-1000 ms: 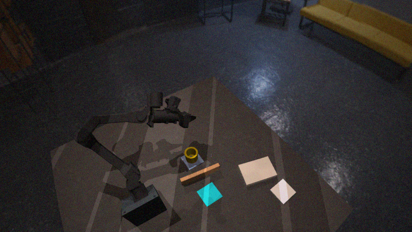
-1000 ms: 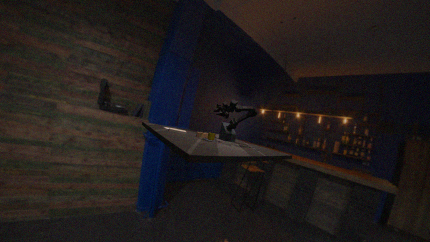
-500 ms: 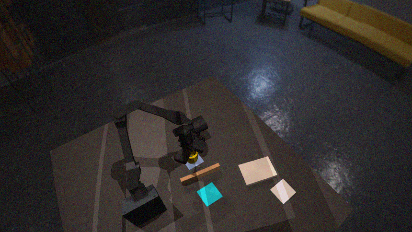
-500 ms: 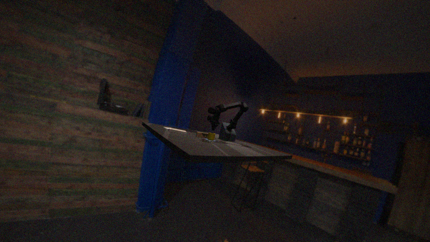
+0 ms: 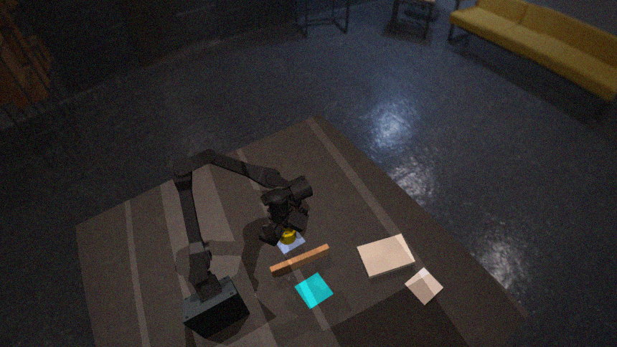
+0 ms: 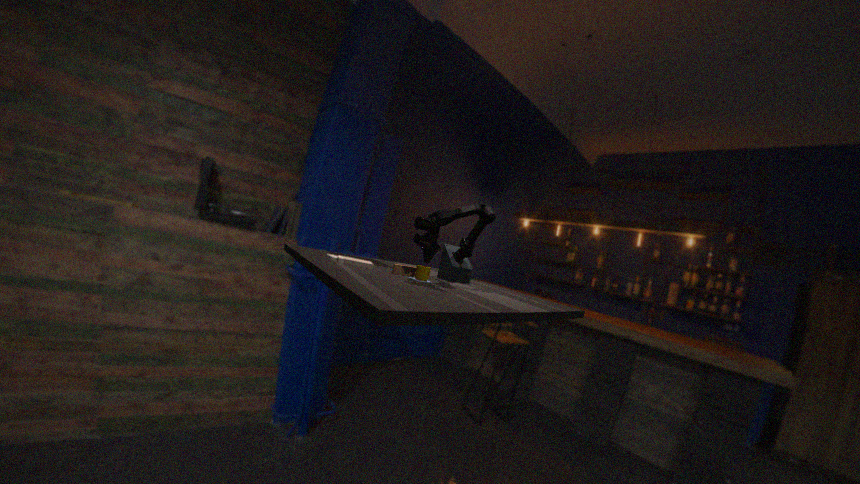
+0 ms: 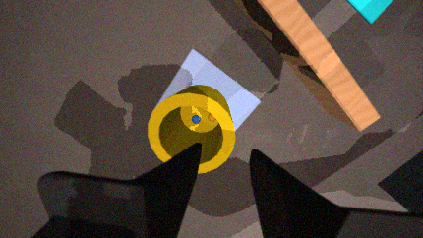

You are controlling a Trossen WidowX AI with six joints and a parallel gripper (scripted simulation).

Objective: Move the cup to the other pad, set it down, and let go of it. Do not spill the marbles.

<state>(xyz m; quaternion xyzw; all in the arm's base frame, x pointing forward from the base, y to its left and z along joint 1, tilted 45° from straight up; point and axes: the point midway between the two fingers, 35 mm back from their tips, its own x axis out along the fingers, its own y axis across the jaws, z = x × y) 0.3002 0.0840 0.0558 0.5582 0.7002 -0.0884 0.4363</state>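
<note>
My gripper tip is 2 cm short of the yellow cup, 2 cm to the right of it and 6 cm above it. The rest, counted from my gripper tip: green marble: 4 cm ahead, 8 cm below; then blue marble: 2 cm ahead, 2 cm to the left, 8 cm below; then lilac pad: 2 cm ahead, 1 cm to the left, 10 cm below.
</note>
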